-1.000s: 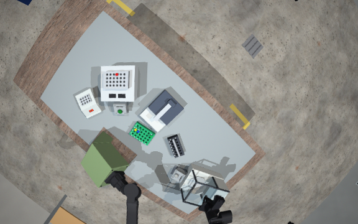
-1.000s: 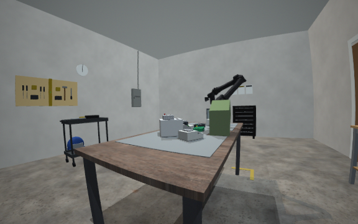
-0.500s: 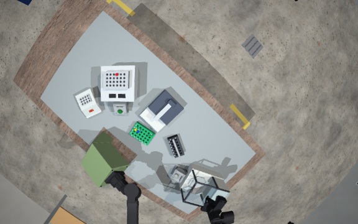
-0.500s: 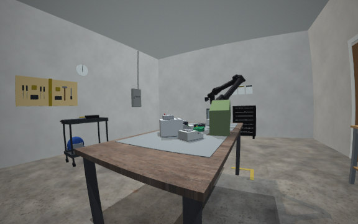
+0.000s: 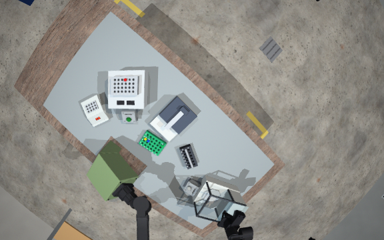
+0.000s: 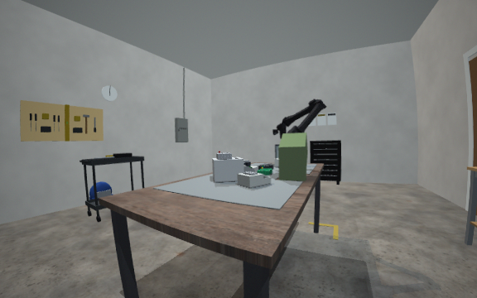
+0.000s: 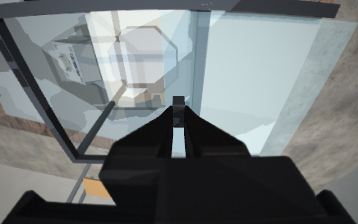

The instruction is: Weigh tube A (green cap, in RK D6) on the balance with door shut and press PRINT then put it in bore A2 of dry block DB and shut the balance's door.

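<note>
The green-capped tube is 10 mm ahead of my hand, 480 mm to the left of it and 190 mm below it. Round my hand: sliding door: 10 mm ahead, 30 mm to the right, 10 mm below; white print key: 70 mm behind, 190 mm to the left, 150 mm below; balance pan: 20 mm behind, 50 mm to the left, 140 mm below.
</note>
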